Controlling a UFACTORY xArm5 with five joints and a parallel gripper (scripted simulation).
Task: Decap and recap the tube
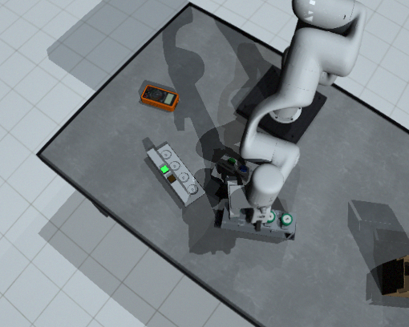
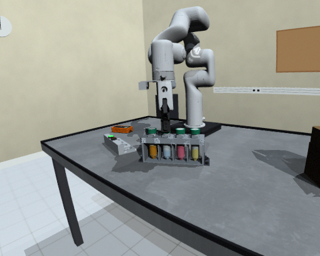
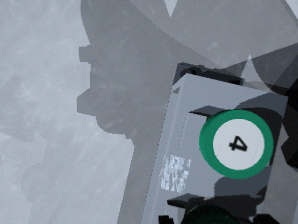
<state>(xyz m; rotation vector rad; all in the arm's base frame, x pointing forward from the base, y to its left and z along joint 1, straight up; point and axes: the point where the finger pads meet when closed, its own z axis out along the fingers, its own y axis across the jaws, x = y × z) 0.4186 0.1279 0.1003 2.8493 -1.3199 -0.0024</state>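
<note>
Now: hand 2 cm past the tube 2's threaded neck, 5 cm to the right of it and 2 cm above it. From my hand the other things lie so: key housing (10 cm behind, 13 cm to the right, 8 cm below); green key (12 cm behind, 15 cm to the right, 7 cm below); blue key (12 cm behind, 11 cm to the right, 7 cm below).
</note>
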